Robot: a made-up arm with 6 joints.
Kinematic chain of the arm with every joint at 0, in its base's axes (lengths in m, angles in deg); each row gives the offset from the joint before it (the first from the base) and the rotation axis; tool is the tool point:
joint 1: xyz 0 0 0.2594 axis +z
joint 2: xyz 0 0 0 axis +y
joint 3: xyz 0 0 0.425 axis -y
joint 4: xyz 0 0 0 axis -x
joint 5: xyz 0.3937 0 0 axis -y
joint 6: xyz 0 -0.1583 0 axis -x
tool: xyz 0 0 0
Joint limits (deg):
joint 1: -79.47..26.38
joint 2: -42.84..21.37
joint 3: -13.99..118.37
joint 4: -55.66..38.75
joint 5: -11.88..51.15
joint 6: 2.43..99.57
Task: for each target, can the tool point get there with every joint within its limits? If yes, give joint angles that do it. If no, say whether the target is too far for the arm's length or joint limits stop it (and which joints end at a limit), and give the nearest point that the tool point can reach.
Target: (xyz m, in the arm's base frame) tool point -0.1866 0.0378 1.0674
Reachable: yes | joints -60.19 -15.95 85.07 -25.33 38.90 47.59
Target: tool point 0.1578 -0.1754 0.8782
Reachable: yes | joints -8.35 -20.40 6.33 17.88 21.33 60.45
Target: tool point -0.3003 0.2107 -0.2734
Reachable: no: joint limits stop it (at a limit: joint 1, joint 2, joint 3, joint 4) | nearest point -0.0146 -0.4099 0.3207 | short by 0.905 m
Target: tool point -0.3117 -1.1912 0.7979
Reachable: no: too far | nearest point -0.0562 -0.5640 0.7131 | short by 0.683 m
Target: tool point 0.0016 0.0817 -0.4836
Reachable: no: joint limits stop it (at a limit: joint 1, joint 2, joint 3, joint 4) | nearest point 0.3983 0.0979 0.3207 | short by 0.897 m
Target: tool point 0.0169 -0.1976 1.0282
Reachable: yes | joints -52.40 -7.10 67.09 -47.38 39.74 23.60
